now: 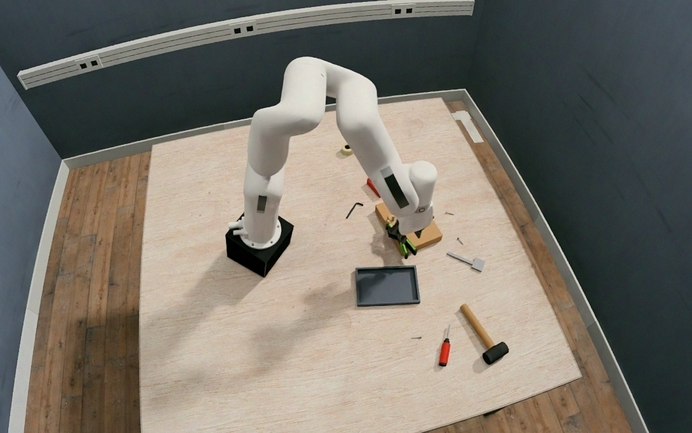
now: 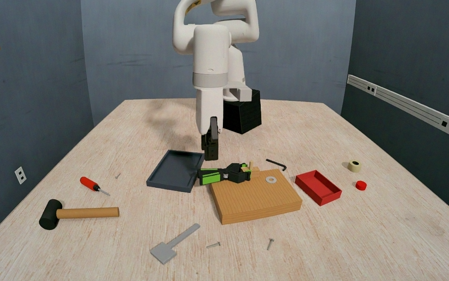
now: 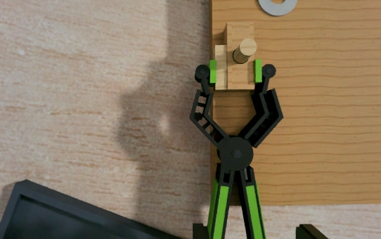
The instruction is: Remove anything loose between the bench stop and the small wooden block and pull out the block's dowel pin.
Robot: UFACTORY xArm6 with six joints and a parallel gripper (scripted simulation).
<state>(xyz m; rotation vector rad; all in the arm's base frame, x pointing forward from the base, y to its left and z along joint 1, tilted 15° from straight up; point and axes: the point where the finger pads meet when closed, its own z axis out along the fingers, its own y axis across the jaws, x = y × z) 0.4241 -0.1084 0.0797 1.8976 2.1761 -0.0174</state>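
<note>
My gripper is now 10 mm past the dowel pin, 110 mm to the right of it and 70 mm above it. Also, from my hand: grey tray 90 mm behind, 90 mm to the right, 120 mm below; then small wooden block 10 mm behind, 110 mm to the left, 80 mm below; then washer 10 mm ahead, 160 mm to the left, 90 mm below.
</note>
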